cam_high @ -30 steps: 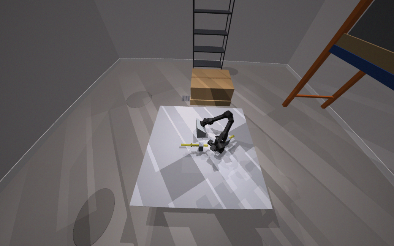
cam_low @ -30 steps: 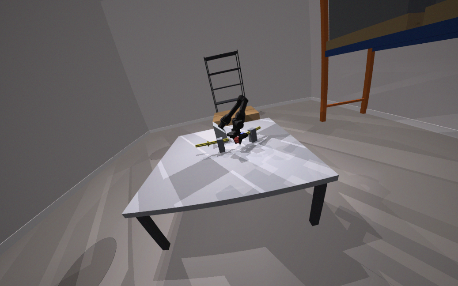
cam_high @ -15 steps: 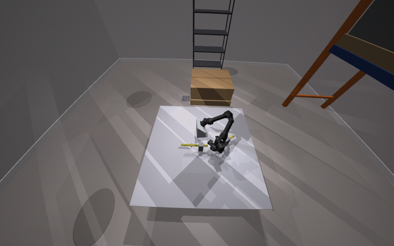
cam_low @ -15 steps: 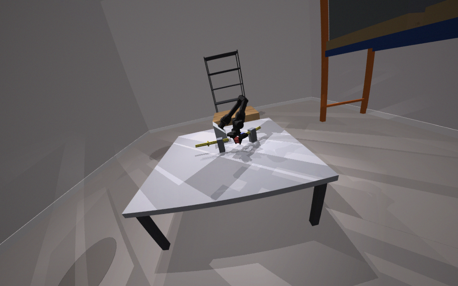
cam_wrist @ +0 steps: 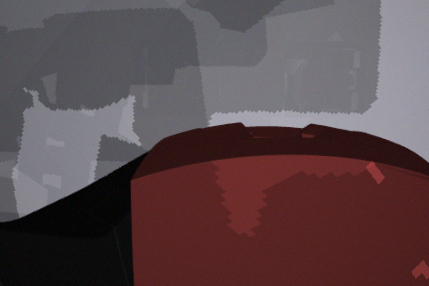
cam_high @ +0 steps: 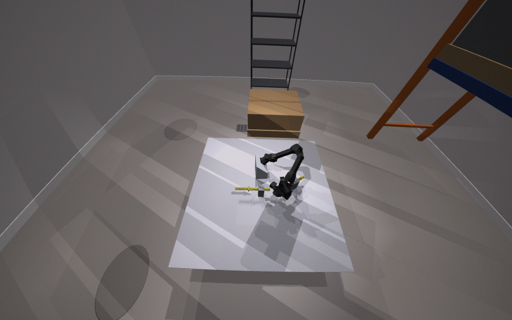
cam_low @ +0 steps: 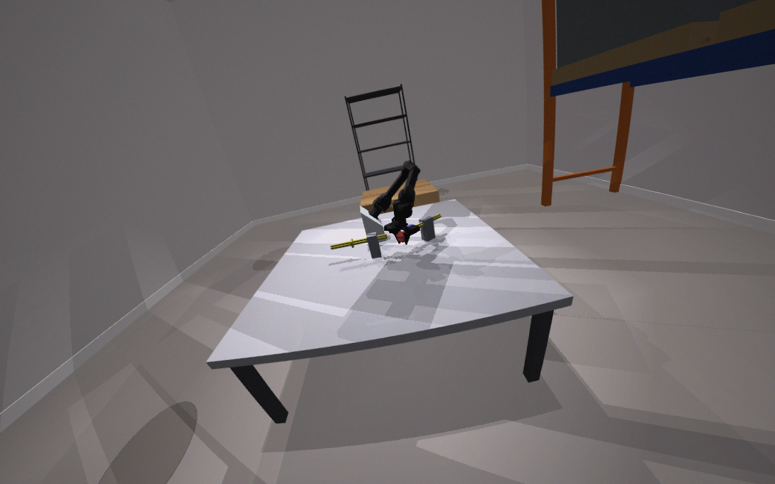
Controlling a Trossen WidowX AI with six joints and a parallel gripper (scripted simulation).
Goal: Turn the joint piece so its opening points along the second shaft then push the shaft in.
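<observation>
Right now the red joint piece is 1 cm behind my gripper tip, 1 cm to the left of it and 4 cm above it.
</observation>
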